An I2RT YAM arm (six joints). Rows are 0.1 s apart.
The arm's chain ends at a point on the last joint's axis. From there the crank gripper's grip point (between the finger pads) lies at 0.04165 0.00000 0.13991 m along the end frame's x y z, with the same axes.
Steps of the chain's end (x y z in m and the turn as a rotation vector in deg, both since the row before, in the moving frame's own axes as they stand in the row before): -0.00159 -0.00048 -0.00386 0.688 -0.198 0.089; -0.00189 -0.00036 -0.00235 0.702 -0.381 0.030; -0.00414 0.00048 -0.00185 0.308 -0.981 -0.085; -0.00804 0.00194 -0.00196 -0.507 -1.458 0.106; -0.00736 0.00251 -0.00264 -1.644 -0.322 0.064; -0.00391 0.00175 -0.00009 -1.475 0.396 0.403; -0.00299 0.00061 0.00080 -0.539 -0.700 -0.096; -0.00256 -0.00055 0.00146 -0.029 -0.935 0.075; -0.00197 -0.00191 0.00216 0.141 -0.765 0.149; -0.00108 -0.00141 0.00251 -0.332 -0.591 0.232; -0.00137 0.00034 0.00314 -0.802 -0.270 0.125
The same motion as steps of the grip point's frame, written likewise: -0.00207 -0.00210 -0.00373 0.688 -0.198 0.089; -0.00282 -0.00205 -0.00209 0.702 -0.381 0.030; -0.00654 -0.00033 -0.00116 0.308 -0.981 -0.085; -0.01161 0.00326 -0.00095 -0.507 -1.458 0.106; -0.00815 0.00657 -0.00247 -1.644 -0.322 0.064; -0.00296 0.00564 -0.00043 -1.475 0.396 0.403; -0.00470 0.00186 0.00129 -0.539 -0.700 -0.096; -0.00485 -0.00043 0.00212 -0.029 -0.935 0.075; -0.00384 -0.00215 0.00270 0.141 -0.765 0.149; -0.00253 -0.00043 0.00293 -0.332 -0.591 0.232; -0.00203 0.00239 0.00332 -0.802 -0.270 0.125
